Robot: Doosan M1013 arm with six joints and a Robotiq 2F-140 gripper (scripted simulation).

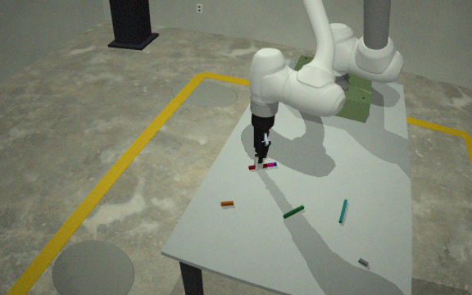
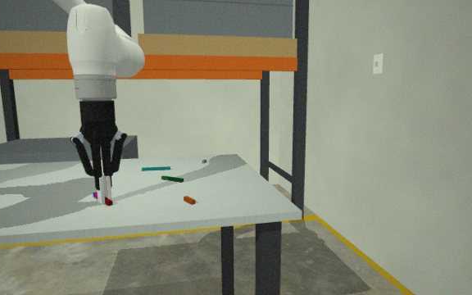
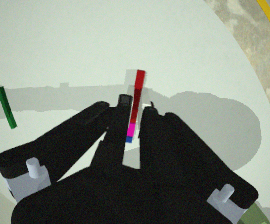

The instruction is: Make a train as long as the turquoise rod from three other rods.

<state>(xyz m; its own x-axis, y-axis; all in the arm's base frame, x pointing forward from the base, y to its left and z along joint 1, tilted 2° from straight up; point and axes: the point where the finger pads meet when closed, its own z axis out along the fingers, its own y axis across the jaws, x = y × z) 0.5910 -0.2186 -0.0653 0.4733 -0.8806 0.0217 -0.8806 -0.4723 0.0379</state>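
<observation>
The red rod is 30 mm below my hand. Round my hand: orange rod (200 mm ahead, 60 mm to the right, 30 mm below); then magenta rod (20 mm behind, 40 mm to the left, 30 mm below); then blue rod (30 mm behind, 60 mm to the left, 30 mm below).
</observation>
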